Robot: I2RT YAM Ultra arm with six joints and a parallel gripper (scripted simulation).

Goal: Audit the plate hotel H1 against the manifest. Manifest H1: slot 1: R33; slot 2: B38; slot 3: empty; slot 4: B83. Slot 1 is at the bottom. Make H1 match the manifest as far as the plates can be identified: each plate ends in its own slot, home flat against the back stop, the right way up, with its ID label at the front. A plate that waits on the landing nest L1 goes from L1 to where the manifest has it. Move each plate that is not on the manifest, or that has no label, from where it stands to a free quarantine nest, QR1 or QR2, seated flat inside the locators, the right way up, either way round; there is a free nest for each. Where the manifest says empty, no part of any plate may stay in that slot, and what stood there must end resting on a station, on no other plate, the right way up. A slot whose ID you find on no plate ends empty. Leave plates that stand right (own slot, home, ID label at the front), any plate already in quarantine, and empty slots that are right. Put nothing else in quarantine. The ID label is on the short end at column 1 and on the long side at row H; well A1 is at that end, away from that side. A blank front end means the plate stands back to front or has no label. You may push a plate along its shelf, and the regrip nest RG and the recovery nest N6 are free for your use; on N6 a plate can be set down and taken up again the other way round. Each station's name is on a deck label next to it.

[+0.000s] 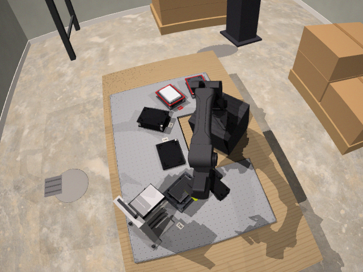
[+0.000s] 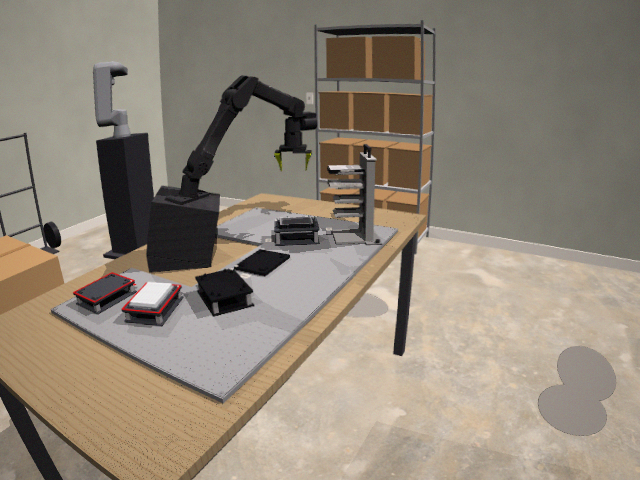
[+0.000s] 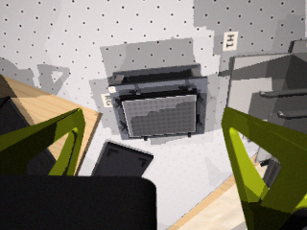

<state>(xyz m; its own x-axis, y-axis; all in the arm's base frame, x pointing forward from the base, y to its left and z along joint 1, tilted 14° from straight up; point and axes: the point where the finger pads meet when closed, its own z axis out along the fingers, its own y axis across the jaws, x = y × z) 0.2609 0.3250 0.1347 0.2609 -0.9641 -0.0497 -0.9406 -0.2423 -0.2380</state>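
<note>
The dark well plate is 180 mm below my hand, 120 mm to the right of it and 40 mm ahead of it. From my hand the other things lie so: RG deck label: 250 mm below, 150 mm to the right, 50 mm behind; H1 deck label: 250 mm below, 130 mm ahead, 20 mm to the left; regrip nest: 190 mm below, 110 mm to the right, 40 mm ahead.
</note>
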